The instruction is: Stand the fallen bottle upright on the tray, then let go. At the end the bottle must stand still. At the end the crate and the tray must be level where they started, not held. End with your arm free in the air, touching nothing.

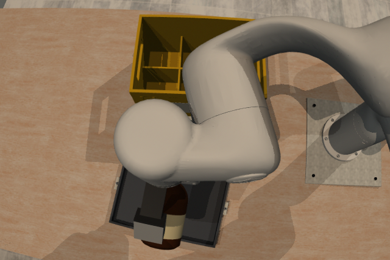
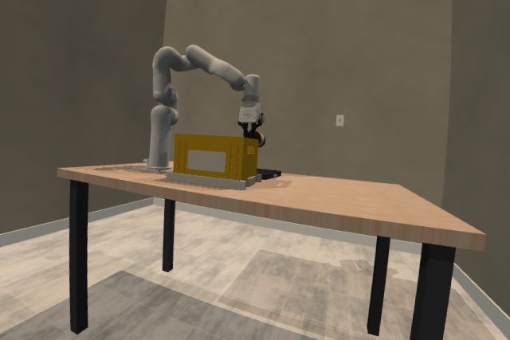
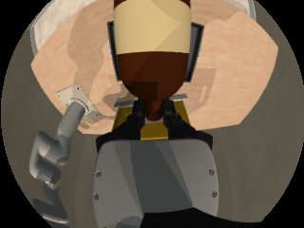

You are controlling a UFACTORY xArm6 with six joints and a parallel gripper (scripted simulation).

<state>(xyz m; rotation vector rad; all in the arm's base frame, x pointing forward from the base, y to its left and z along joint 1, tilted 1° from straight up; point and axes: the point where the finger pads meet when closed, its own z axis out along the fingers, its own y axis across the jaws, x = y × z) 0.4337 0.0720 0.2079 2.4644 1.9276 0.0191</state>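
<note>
Right now my hand is 5 cm to the right of the brown bottle, 2 cm above it and 1 cm short of it. Also, from my hand: yellow crate 24 cm to the right, 12 cm below, 7 cm behind; then dark tray 19 cm below, 4 cm to the left, 2 cm ahead.
</note>
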